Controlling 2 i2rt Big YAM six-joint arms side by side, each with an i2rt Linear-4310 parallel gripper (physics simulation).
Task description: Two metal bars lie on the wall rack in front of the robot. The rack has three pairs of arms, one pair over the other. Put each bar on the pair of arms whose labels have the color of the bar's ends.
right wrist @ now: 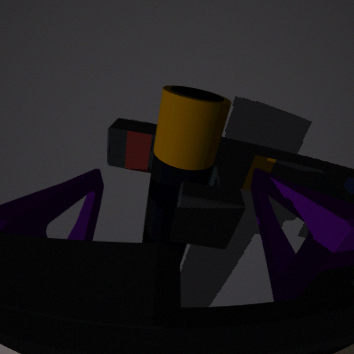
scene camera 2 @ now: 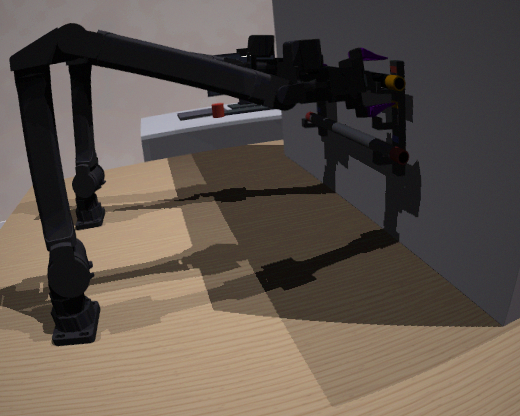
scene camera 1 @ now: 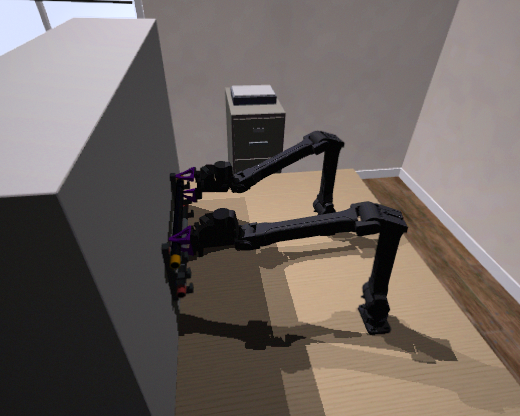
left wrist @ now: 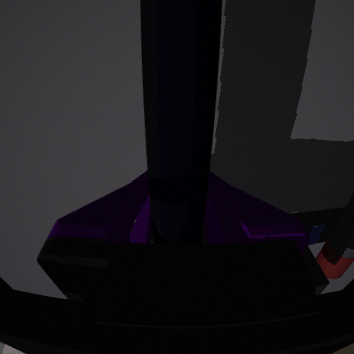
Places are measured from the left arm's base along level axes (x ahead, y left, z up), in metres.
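Where they show: left gripper, fingertip midpoint: (scene camera 1: 169,242) (left wrist: 177,177); right gripper, fingertip midpoint: (right wrist: 176,176) (scene camera 2: 390,80) (scene camera 1: 176,185); left arm's base, origin of the base link: (scene camera 2: 91,220) (scene camera 1: 373,319); right arm's base, origin of the base link: (scene camera 2: 78,325).
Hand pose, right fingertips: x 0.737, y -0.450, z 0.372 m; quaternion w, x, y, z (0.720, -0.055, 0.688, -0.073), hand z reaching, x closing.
Each offset is from my right fingertips to the top centre of the thing. "spot": to the spot under its first point. Level surfaces: height alone.
The dark yellow-ended bar @(0.021 m back, 0.193 m left, 0.015 m up) (scene camera 1: 178,210) (left wrist: 177,100) (right wrist: 192,127) lies level along the rack @(0.014 m back, 0.012 m right, 0.045 m up) (scene camera 2: 399,127), close by the top arm below the red label @(spot: 0.001 m ahead, 0.013 m right, 0.025 m up) (right wrist: 138,150); whether it touches that arm is unclear. My left gripper (scene camera 1: 172,240) (left wrist: 177,177) is shut on it near one end; in scene camera 2 it is mostly hidden. My right gripper (scene camera 1: 183,185) (scene camera 2: 388,81) (right wrist: 176,176) is open, its fingers either side of the bar near its other end. The grey red-ended bar @(0.020 m back, 0.183 m left, 0.135 m down) (scene camera 2: 352,134) (left wrist: 334,265) rests on the lowest arms, which have blue labels.
The middle arm (scene camera 2: 384,122) with the yellow label (right wrist: 257,170) juts out between the two bars. The grey wall (scene camera 1: 115,210) (scene camera 2: 460,165) stands directly behind the rack. The wooden table @(0.372 m down) (scene camera 1: 240,360) (scene camera 2: 175,375) lies below. A filing cabinet (scene camera 1: 258,142) stands beyond the table.
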